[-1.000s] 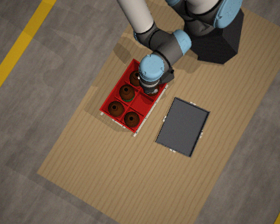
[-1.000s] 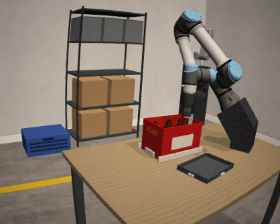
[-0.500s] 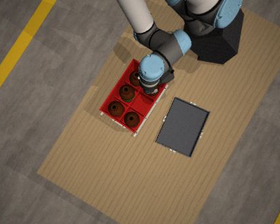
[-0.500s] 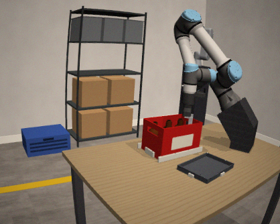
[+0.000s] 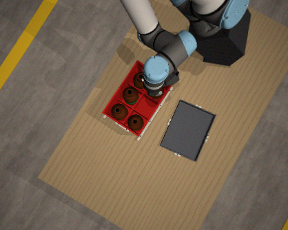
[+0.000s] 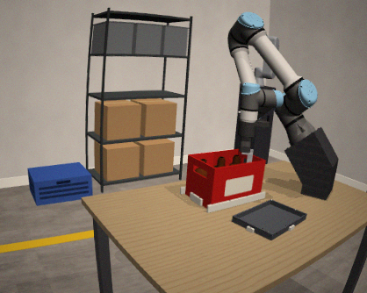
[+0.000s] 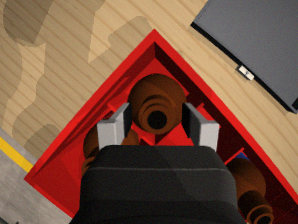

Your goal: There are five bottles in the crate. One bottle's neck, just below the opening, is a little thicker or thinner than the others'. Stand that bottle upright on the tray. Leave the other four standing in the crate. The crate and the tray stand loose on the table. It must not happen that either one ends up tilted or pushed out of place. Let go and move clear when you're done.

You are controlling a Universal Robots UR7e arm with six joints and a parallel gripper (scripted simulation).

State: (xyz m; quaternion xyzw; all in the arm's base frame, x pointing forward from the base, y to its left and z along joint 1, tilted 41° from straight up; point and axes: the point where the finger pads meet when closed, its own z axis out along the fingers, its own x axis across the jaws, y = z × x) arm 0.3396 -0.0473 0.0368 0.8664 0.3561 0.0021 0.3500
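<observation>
Right now my hand is 8 cm short of the red crate, 5 cm to the left of it and 8 cm above it. From my hand the other things lie so: dark grey tray 9 cm ahead, 23 cm to the left, 15 cm below.
</observation>
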